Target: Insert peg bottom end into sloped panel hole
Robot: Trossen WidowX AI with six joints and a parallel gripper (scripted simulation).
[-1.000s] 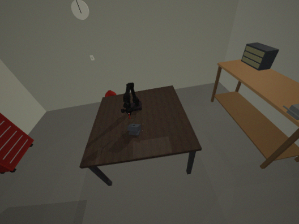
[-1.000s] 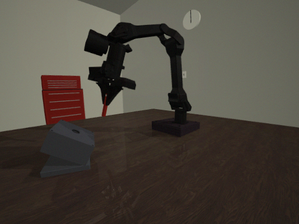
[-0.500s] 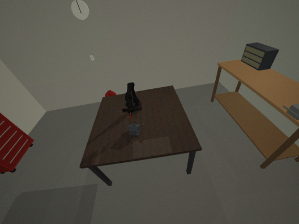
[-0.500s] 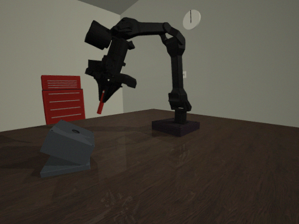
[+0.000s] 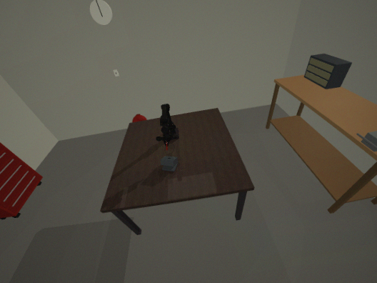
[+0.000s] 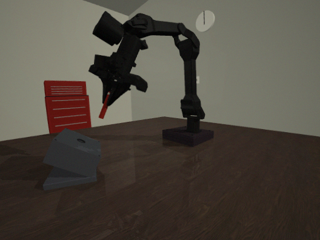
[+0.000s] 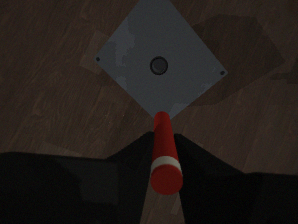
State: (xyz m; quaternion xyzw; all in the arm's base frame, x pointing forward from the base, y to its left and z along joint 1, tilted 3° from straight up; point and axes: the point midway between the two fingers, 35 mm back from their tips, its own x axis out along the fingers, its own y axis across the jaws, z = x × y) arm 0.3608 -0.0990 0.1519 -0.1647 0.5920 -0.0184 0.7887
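Now: gripper tip 110 mm above the grey sloped panel block, 90 mm short of it and 20 mm to the left of it. The rest, counted from my gripper tip: red peg (10 mm behind, 10 mm above).
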